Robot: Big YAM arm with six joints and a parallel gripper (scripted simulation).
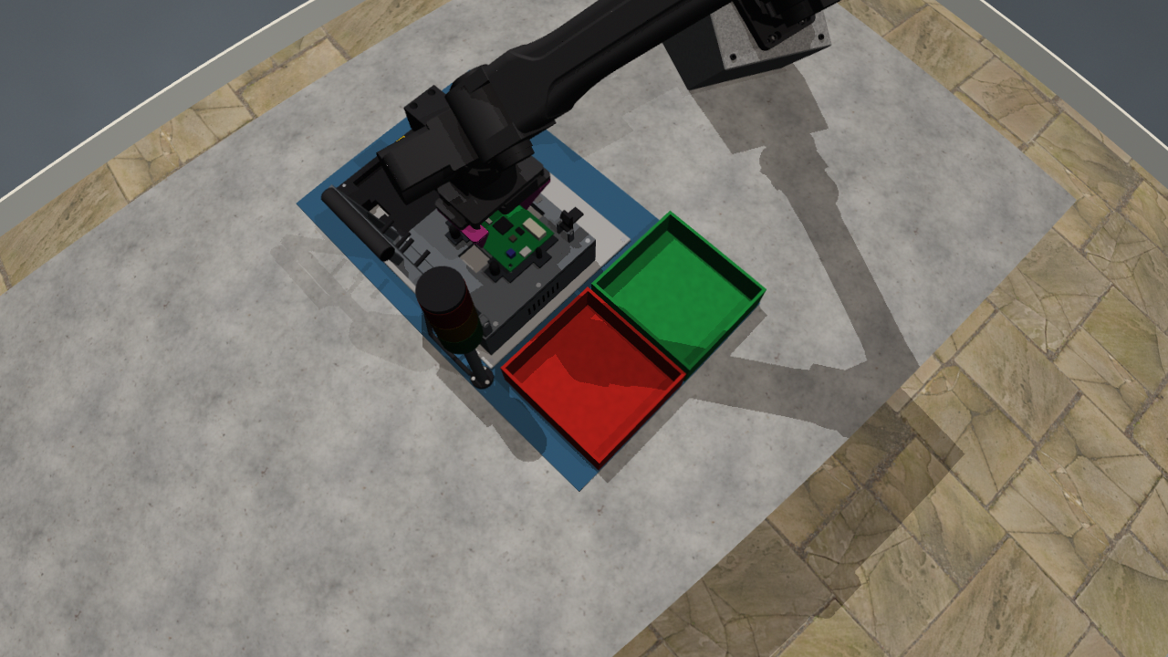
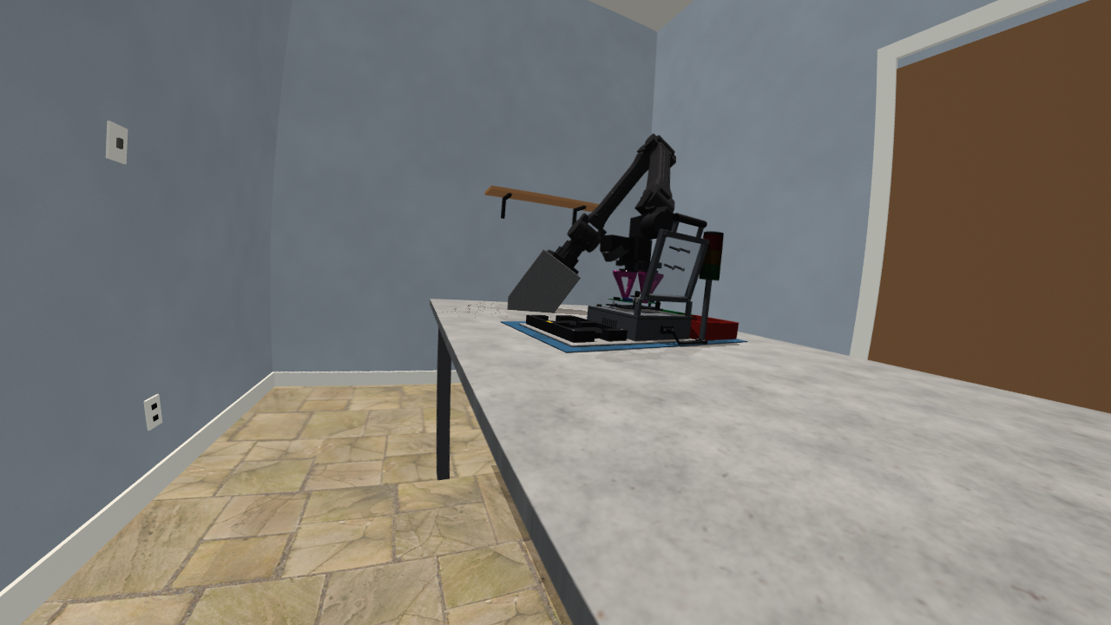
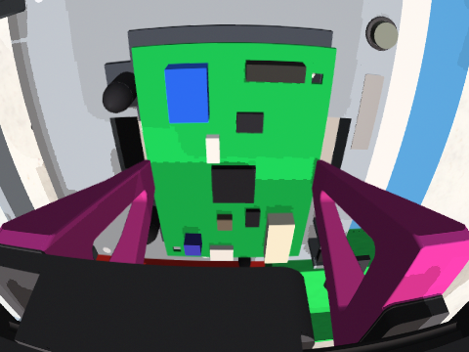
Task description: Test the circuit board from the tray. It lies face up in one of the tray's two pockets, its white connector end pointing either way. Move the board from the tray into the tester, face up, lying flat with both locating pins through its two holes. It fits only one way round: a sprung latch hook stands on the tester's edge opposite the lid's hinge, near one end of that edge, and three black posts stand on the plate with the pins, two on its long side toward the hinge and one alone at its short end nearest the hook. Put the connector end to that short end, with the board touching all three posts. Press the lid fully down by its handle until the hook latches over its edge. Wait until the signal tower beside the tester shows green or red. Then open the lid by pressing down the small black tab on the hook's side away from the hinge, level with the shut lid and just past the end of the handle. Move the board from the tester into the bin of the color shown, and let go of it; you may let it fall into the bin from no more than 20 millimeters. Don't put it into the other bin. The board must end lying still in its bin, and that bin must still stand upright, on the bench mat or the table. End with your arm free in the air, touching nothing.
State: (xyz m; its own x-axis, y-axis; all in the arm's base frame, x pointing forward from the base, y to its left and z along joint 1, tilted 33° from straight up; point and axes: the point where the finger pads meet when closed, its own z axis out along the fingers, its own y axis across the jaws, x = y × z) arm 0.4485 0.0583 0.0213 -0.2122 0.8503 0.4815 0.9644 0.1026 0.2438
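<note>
Now: the green circuit board right at my hand. The rest, counted from my hand: clear lid (12 cm ahead, 10 cm above, 3 cm to the left); tester plate (2 cm below, 1 cm to the left, 1 cm ahead); latch hook (7 cm behind, 4 cm to the left).
</note>
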